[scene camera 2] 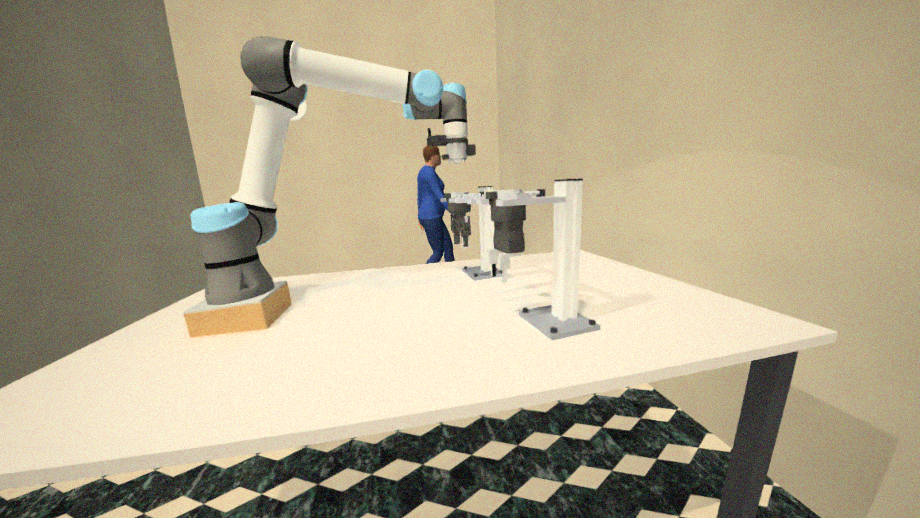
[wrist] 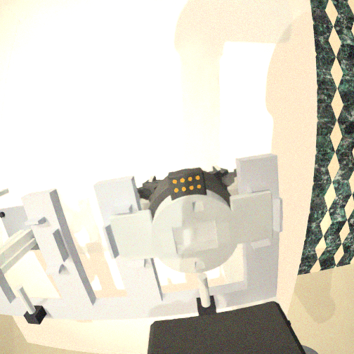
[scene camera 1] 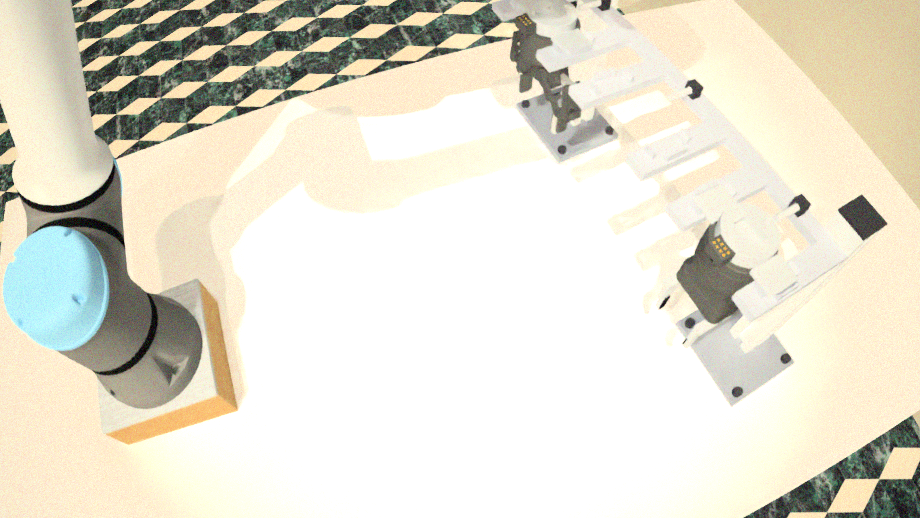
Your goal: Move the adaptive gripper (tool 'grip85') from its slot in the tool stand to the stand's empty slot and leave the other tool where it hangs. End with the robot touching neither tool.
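Note:
Parallel gripper (scene camera 1: pixel 740 245). Parallel gripper (scene camera 2: pixel 508 237), adaptive gripper (scene camera 2: pixel 460 223). Adaptive gripper (wrist: pixel 192 220), tool stand (wrist: pixel 250 274).

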